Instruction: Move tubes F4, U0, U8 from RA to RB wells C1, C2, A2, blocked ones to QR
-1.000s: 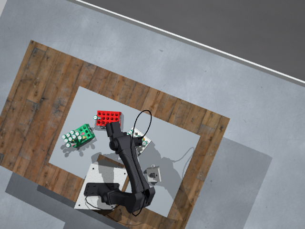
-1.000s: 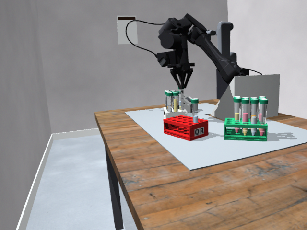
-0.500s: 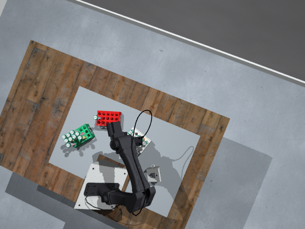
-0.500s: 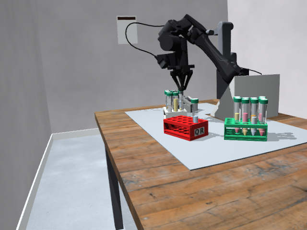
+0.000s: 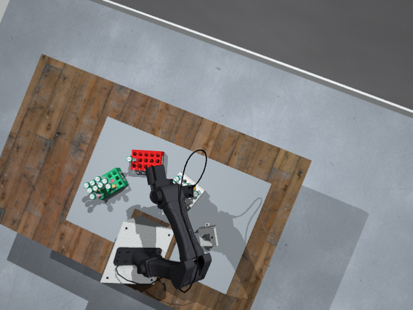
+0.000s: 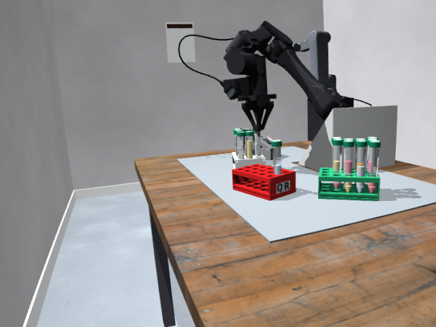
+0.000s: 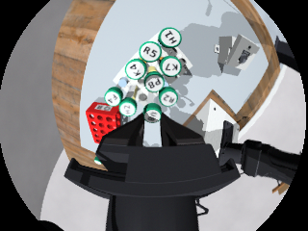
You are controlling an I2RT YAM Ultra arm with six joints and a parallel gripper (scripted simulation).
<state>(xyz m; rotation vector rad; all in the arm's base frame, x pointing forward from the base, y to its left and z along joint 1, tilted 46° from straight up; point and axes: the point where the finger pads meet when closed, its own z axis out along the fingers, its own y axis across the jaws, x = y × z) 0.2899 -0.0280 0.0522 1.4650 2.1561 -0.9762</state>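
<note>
Right now the tube is 200 mm to the left of my hand, 70 mm below it and 70 mm ahead of it. Round my hand: red rack QR 160 mm to the left, 110 mm below, 80 mm ahead; then tube with yellow filling 70 mm below, 40 mm ahead; then white rack RB 110 mm below, 40 mm to the right, 20 mm ahead.
</note>
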